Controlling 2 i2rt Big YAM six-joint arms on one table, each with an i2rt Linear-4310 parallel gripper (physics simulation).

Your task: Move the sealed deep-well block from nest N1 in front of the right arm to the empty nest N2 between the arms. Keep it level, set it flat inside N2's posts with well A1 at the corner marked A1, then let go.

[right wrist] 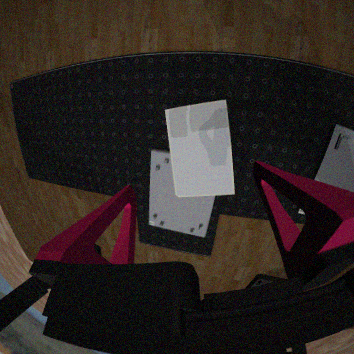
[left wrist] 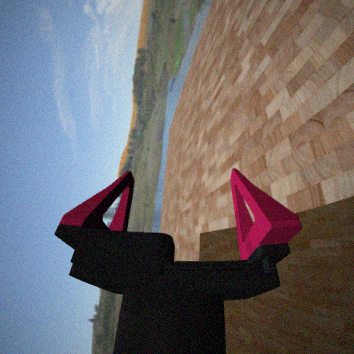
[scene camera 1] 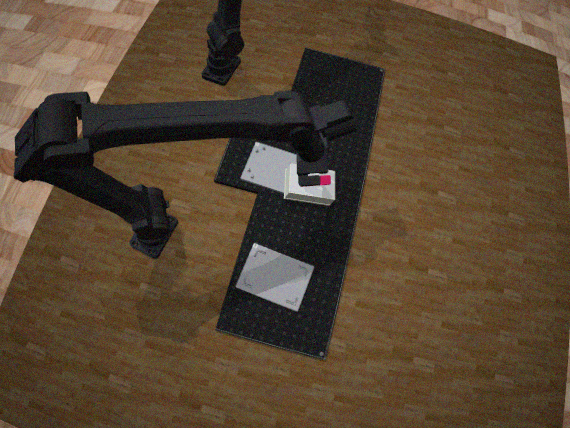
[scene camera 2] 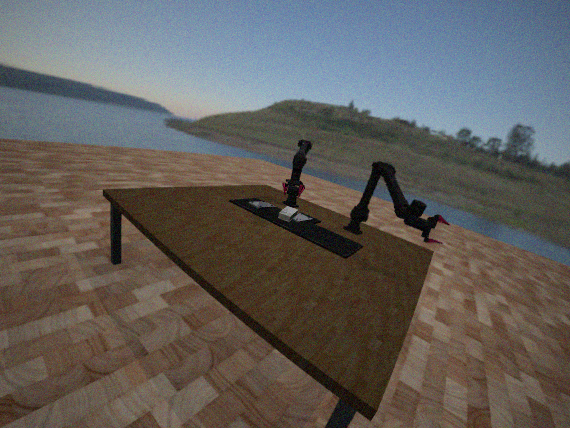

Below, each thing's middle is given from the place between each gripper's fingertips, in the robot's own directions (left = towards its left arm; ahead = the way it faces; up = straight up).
Labels:
The grey nest plate (scene camera 1: 266, 165) is 80 mm behind my left hand, 860 mm to the right of it and 250 mm below it. From my left hand the other things lie so: white deep-well block (scene camera 1: 324, 194): 20 mm ahead, 890 mm to the right, 230 mm below.
Right now my right hand is 120 mm above the white deep-well block and 10 mm past it. Also, from my right hand: grey nest plate (150 mm below, 110 mm behind, 30 mm to the left).

